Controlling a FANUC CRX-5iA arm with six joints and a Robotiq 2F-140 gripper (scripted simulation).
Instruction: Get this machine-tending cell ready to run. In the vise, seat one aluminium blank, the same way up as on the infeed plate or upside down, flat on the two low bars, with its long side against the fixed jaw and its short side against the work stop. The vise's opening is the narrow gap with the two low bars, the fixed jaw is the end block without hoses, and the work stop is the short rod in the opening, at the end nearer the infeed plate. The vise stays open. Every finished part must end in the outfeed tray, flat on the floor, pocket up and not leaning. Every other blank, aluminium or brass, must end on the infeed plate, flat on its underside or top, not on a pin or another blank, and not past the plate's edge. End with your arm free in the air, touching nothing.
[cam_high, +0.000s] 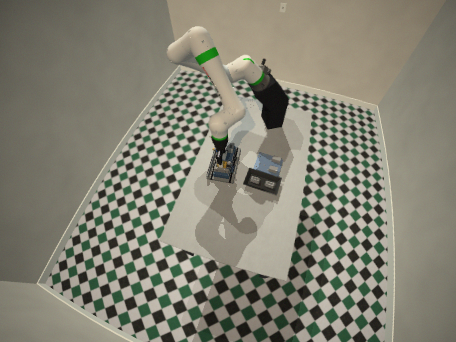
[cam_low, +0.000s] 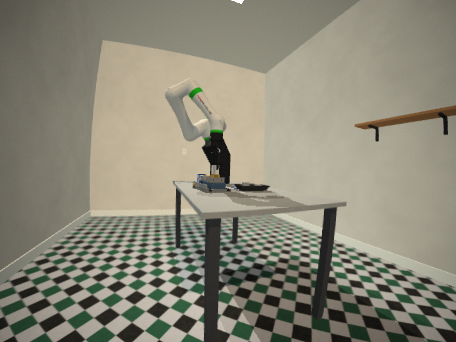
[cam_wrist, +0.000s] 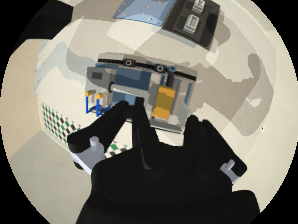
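Right now my hand is 50 mm above the brass blank.
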